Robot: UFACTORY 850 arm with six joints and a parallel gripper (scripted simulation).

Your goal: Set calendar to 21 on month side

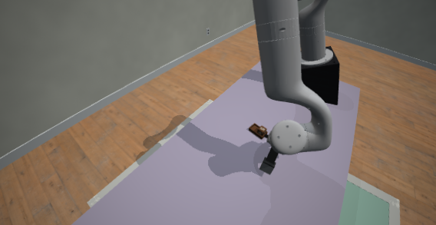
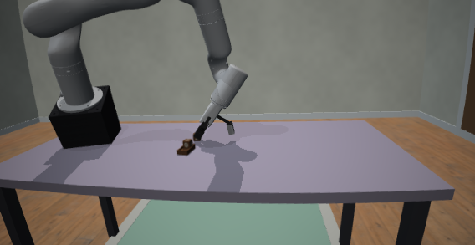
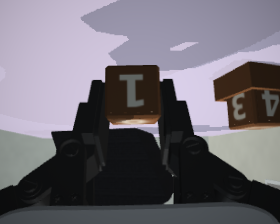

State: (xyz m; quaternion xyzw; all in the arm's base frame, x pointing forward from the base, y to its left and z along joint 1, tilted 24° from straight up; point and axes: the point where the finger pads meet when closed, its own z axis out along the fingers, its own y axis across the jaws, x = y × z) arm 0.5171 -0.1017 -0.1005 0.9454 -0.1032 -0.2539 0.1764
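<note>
Now: hand 20 mm above the brown cube and 10 mm past it. Round my hand: digit cube: 80 mm to the right, 40 mm behind, 10 mm below; brown tray: 100 mm to the right, 50 mm behind, 30 mm below.
</note>
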